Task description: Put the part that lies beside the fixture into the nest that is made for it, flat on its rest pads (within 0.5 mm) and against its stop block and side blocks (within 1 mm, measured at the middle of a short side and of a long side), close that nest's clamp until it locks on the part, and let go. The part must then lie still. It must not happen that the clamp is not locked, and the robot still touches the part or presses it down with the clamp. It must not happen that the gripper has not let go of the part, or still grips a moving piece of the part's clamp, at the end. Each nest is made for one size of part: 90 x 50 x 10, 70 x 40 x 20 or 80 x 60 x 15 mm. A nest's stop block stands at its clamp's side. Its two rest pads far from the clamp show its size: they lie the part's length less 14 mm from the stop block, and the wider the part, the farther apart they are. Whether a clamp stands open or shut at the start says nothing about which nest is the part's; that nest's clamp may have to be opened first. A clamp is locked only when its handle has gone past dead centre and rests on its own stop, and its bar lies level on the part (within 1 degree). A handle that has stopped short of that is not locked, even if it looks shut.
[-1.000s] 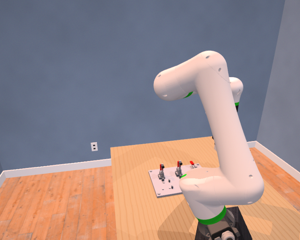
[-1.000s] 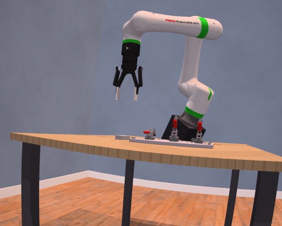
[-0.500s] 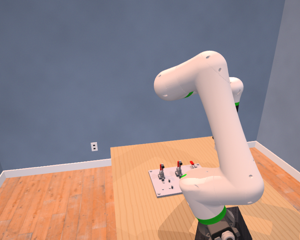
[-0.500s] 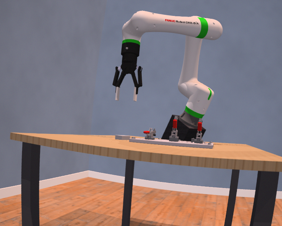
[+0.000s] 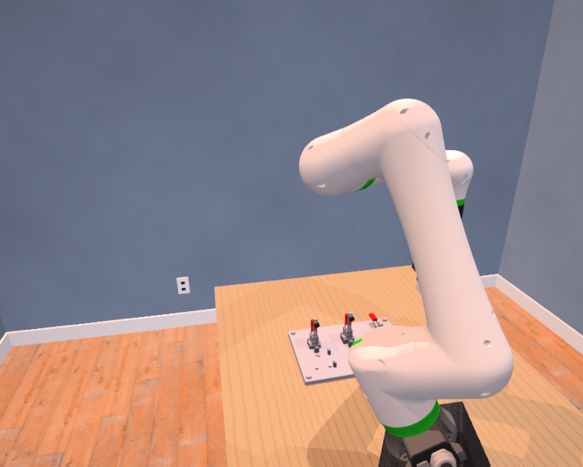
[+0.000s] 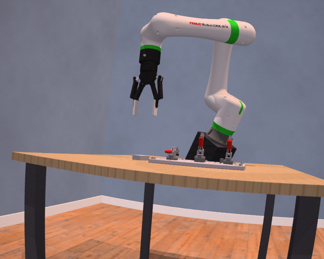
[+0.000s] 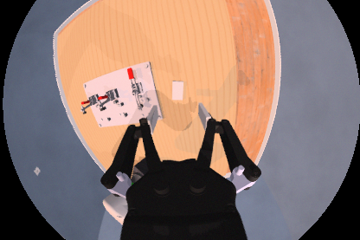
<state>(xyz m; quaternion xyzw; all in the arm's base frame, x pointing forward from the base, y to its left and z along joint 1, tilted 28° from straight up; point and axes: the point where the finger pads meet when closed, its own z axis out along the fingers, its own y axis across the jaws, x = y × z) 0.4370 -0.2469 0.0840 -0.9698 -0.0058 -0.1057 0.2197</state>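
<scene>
Now: hand 20 cm above the pale grey part. From my hand the other things lie so: grey fixture plate (4 cm behind, 25 cm to the left, 21 cm below).
</scene>
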